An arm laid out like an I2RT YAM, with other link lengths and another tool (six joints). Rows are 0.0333 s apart.
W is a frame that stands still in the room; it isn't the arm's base.
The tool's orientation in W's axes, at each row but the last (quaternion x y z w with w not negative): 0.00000, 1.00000, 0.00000, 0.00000; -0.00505, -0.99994, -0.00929, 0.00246; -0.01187, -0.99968, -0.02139, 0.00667; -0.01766, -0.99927, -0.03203, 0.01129; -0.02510, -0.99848, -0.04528, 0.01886; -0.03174, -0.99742, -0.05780, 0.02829; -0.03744, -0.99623, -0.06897, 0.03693
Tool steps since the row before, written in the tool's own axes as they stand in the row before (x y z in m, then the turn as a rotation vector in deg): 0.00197, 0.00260, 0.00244, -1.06, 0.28, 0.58; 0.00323, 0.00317, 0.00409, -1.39, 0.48, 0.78; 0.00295, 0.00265, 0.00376, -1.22, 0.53, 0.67; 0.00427, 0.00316, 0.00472, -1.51, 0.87, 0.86; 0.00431, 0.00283, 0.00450, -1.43, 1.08, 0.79; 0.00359, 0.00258, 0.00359, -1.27, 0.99, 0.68; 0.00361, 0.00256, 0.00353, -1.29, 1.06, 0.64
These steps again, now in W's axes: -0.00197, 0.00260, -0.00244, 1.06, 0.28, -0.58; -0.00322, 0.00328, -0.00401, 1.39, 0.48, -0.78; -0.00293, 0.00288, -0.00360, 1.22, 0.53, -0.66; -0.00425, 0.00360, -0.00441, 1.52, 0.87, -0.84; -0.00431, 0.00343, -0.00405, 1.46, 1.08, -0.75; -0.00359, 0.00319, -0.00305, 1.30, 0.98, -0.64; -0.00363, 0.00327, -0.00286, 1.32, 1.05, -0.59
